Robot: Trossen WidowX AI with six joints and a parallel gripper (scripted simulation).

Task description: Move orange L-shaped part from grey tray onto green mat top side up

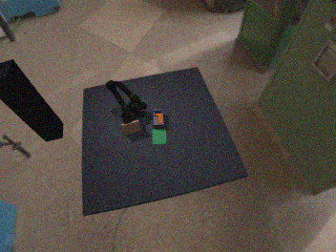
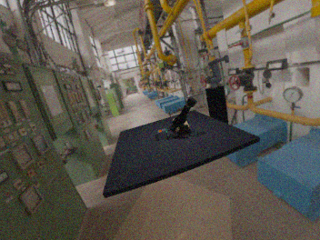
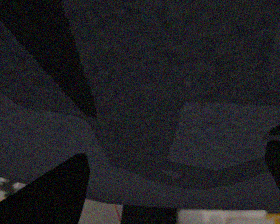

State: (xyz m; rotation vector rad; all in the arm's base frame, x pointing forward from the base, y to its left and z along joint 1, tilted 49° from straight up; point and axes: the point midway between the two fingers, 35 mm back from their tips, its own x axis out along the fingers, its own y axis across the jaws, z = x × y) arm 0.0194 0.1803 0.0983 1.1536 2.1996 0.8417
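Right now my gripper tip is 27 cm short of the orange L-shaped part, 19 cm to the left of it and 4 cm below it. Also, from my gripper tip: green mat: 23 cm ahead, 35 cm to the right, 3 cm below.
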